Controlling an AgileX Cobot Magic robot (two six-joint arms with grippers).
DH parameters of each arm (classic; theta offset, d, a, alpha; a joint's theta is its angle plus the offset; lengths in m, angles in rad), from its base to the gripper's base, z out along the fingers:
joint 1: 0 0.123 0 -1.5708
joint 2: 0.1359 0 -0.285 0
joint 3: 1.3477 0 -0.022 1.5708
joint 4: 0 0.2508 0 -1.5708
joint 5: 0 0 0.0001 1.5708
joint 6: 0 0.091 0 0
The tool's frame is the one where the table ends.
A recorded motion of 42 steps. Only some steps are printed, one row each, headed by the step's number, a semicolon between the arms.
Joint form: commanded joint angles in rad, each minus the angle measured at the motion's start. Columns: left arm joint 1, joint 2, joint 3, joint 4, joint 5, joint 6; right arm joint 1, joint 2, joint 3, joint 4, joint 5, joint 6.
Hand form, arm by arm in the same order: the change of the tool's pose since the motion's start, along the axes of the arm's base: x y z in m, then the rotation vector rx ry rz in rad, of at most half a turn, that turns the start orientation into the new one. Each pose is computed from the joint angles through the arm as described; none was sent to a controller.
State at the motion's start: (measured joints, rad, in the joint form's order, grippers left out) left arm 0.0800 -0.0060 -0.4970 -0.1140 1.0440 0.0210; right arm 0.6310 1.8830 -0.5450 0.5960 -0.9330 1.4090
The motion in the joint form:
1: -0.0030 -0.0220 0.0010 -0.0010 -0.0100 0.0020; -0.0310 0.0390 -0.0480 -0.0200 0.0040 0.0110
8: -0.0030 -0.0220 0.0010 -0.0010 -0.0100 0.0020; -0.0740 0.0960 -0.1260 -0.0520 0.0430 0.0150
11: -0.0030 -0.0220 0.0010 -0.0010 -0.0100 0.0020; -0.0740 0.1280 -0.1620 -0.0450 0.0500 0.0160
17: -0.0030 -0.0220 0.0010 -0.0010 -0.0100 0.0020; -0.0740 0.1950 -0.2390 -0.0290 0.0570 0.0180
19: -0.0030 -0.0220 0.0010 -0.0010 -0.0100 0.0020; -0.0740 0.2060 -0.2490 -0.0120 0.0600 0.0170
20: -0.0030 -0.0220 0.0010 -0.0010 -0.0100 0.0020; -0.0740 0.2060 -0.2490 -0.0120 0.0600 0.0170
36: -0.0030 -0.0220 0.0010 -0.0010 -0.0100 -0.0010; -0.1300 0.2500 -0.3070 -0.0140 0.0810 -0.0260
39: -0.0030 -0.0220 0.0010 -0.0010 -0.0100 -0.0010; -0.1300 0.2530 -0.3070 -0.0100 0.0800 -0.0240
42: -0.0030 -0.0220 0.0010 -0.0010 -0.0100 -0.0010; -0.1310 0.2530 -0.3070 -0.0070 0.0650 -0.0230
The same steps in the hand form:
1: -0.0029 -0.0002 0.0004 0.0028 -0.0310 -0.0035; 0.0142 0.0002 -0.0035 0.0100 -0.0059 -0.0152
8: -0.0029 -0.0002 0.0004 0.0028 -0.0310 -0.0035; 0.0354 0.0012 -0.0106 0.0144 0.0095 -0.0227
11: -0.0029 -0.0002 0.0004 0.0028 -0.0310 -0.0035; 0.0426 0.0055 -0.0154 0.0192 0.0144 -0.0284
17: -0.0029 -0.0002 0.0004 0.0028 -0.0310 -0.0035; 0.0579 0.0141 -0.0252 0.0310 0.0160 -0.0427
19: -0.0029 -0.0002 0.0004 0.0028 -0.0310 -0.0035; 0.0597 0.0142 -0.0278 0.0346 0.0227 -0.0577
20: -0.0029 -0.0002 0.0004 0.0028 -0.0310 -0.0035; 0.0597 0.0142 -0.0278 0.0346 0.0227 -0.0577
36: -0.0029 -0.0002 0.0004 0.0001 -0.0309 -0.0022; 0.0791 0.0028 -0.0347 0.0020 0.0269 -0.0919
39: -0.0029 -0.0002 0.0004 0.0001 -0.0309 -0.0022; 0.0790 0.0024 -0.0358 0.0036 0.0294 -0.0966
42: -0.0029 -0.0002 0.0004 0.0001 -0.0309 -0.0022; 0.0796 0.0016 -0.0346 0.0055 0.0153 -0.1037

